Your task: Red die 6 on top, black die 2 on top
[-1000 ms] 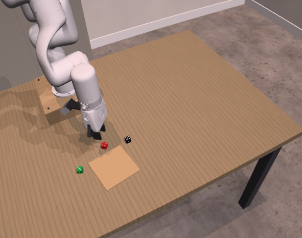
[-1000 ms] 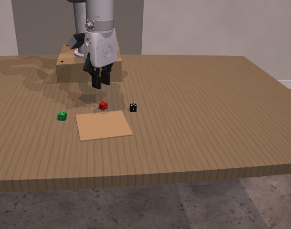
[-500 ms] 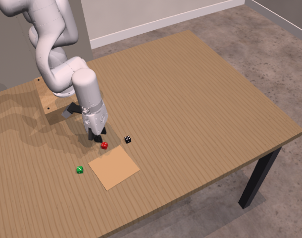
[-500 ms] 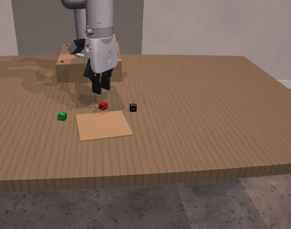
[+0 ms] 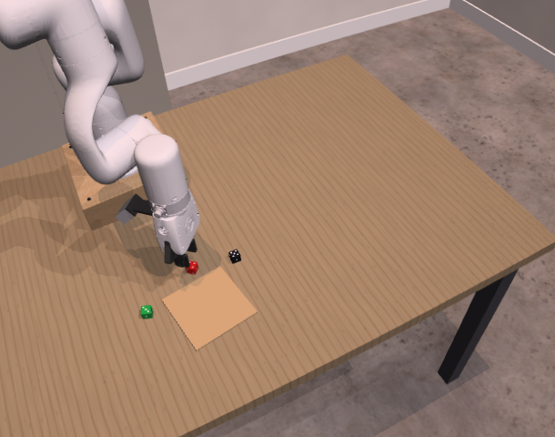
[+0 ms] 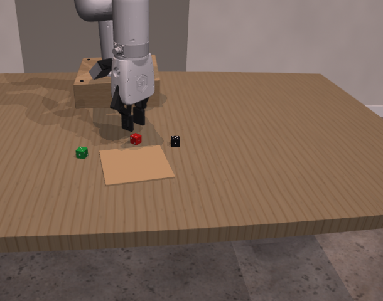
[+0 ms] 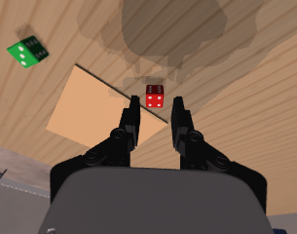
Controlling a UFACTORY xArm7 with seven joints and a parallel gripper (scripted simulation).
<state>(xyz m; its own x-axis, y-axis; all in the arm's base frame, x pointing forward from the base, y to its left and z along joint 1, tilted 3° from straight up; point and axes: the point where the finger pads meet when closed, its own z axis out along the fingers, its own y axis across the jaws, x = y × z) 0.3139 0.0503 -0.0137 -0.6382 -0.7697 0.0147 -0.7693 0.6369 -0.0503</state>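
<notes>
The red die is 10 mm ahead of my hand, 10 mm to the left of it and 50 mm below it. Also, from my hand: tan mat 110 mm ahead, 10 mm to the left, 60 mm below; green die 70 mm ahead, 110 mm to the right, 50 mm below; black die 20 mm ahead, 100 mm to the left, 50 mm below.
</notes>
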